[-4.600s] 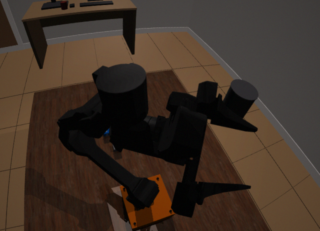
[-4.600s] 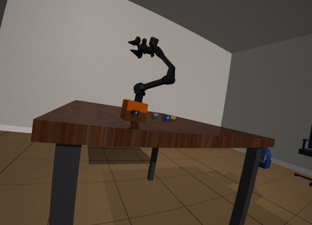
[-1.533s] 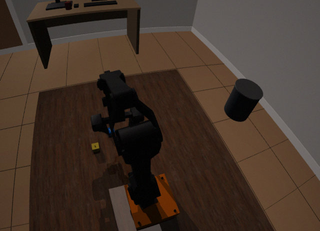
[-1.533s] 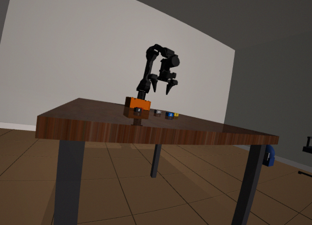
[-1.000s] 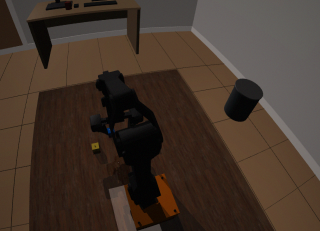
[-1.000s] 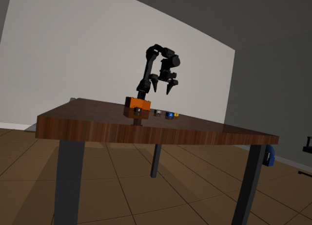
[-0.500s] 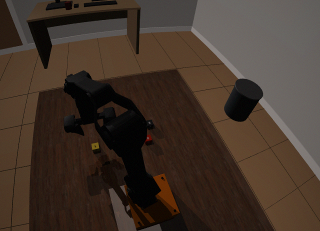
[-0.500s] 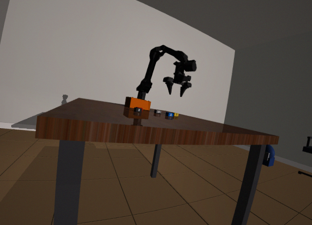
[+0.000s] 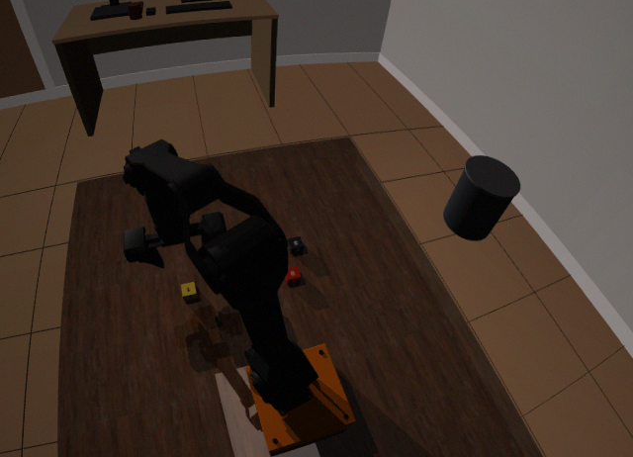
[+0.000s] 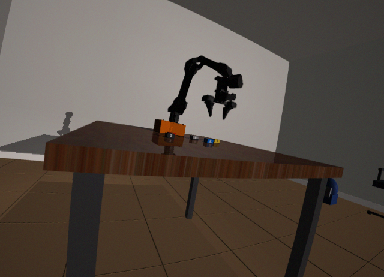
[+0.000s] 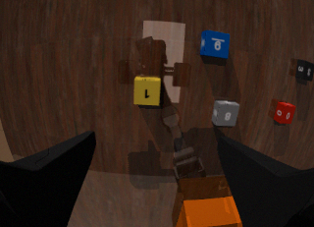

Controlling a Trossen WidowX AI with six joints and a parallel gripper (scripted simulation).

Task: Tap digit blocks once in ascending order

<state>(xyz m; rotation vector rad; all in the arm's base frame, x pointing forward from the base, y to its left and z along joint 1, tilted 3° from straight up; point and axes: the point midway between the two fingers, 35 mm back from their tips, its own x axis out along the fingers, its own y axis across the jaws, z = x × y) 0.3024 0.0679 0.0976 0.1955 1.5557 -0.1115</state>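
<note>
Right now the red block is 22 cm to the right of my gripper tip, 12 cm below it and 6 cm behind it. From my gripper tip the other things lie so: yellow block 12 cm below, 1 cm to the left, 1 cm ahead; blue block 12 cm below, 8 cm to the right, 5 cm ahead; grey block 12 cm below, 10 cm to the right, 4 cm behind.
</note>
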